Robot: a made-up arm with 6 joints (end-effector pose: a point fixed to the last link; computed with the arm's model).
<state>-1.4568 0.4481 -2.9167 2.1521 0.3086 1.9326</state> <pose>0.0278 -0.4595 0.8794 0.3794 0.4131 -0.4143</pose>
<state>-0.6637 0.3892 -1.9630 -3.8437 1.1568 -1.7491</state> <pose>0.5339 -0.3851 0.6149 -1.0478 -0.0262 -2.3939</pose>
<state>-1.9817 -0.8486 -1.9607 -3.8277 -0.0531 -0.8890</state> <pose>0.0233 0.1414 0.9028 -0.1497 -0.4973 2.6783</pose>
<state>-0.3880 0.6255 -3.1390 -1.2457 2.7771 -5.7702</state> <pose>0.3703 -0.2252 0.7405 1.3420 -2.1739 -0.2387</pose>
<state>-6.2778 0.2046 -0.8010 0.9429 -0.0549 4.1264</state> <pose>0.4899 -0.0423 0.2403 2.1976 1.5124 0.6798</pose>
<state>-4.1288 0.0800 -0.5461 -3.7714 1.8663 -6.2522</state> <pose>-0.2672 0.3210 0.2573 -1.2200 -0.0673 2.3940</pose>
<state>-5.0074 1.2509 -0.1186 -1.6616 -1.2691 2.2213</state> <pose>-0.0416 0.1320 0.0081 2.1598 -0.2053 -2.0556</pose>
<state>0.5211 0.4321 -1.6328 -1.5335 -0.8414 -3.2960</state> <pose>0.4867 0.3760 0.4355 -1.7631 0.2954 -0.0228</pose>
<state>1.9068 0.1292 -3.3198 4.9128 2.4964 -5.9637</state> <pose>0.0629 0.0615 0.8882 -2.6996 -0.2720 -0.8115</pose>
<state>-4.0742 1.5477 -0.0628 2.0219 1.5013 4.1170</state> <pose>-0.0284 -0.0557 -0.0414 2.0907 1.6408 -1.6588</pose>
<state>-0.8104 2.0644 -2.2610 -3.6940 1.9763 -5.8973</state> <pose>0.3975 -0.3561 -0.4315 0.2303 0.9740 0.0579</pose>
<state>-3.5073 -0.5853 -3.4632 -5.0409 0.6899 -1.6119</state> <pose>0.5236 -0.2024 0.7462 0.6196 0.6792 -0.9756</pose>
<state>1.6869 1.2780 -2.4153 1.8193 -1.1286 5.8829</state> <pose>-0.0064 0.7405 0.1219 -2.1201 0.4488 -1.1548</pose>
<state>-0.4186 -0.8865 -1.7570 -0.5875 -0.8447 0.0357</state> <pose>-0.1720 0.1274 0.8734 -0.3039 0.5375 2.2304</pose>
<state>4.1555 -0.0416 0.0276 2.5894 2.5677 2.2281</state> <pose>-0.0774 -0.2032 0.2181 0.5431 -0.1789 0.6330</pose>
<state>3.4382 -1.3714 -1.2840 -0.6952 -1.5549 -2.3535</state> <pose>0.3323 0.0568 0.6633 -1.0639 1.0756 -2.1207</pose>
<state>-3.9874 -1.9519 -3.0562 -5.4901 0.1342 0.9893</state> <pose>0.5370 -0.5602 -0.1437 1.7655 0.3947 0.5861</pose>
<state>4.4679 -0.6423 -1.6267 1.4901 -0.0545 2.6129</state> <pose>-0.0784 -0.0856 0.8690 0.8897 0.1109 -0.8217</pose>
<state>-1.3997 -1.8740 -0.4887 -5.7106 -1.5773 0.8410</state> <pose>-0.0804 0.2562 0.4482 -1.1477 0.6417 2.5410</pose>
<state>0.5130 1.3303 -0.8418 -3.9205 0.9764 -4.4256</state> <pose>0.2276 0.1488 -0.2543 -0.9710 -2.5213 -0.8685</pose>
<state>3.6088 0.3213 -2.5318 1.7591 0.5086 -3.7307</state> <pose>-0.4576 -0.2162 0.8490 0.9813 0.1596 -1.1578</pose>
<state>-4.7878 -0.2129 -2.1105 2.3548 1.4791 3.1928</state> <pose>-0.0268 0.2179 0.9479 1.1039 -0.1557 -1.7789</pose>
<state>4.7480 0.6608 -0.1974 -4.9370 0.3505 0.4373</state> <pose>-0.0193 -0.1746 -0.0126 0.3566 2.7355 0.8197</pose>
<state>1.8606 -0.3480 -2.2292 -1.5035 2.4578 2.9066</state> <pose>0.0616 0.0797 0.8969 -0.9329 2.2194 -0.6380</pose>
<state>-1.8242 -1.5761 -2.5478 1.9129 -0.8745 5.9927</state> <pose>0.1057 0.7238 0.4013 0.8921 -1.0404 -2.6025</pose>
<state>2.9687 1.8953 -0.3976 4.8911 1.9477 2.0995</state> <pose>0.0583 0.0702 -0.1205 -0.9707 1.3645 1.8557</pose>
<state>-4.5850 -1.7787 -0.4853 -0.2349 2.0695 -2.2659</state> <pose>0.0318 -0.0962 0.4098 -0.9784 2.7241 0.1911</pose>
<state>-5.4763 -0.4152 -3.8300 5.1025 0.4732 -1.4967</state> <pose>-0.3799 -0.3749 0.6759 0.5844 -0.9043 1.3948</pose>
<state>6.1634 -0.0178 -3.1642 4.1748 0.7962 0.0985</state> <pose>-0.0425 -0.0042 1.0066 0.3061 -0.7959 0.9668</pose>
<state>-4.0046 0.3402 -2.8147 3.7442 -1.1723 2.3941</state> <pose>-0.2944 0.2734 0.7933 0.0698 -1.7619 -0.5041</pose>
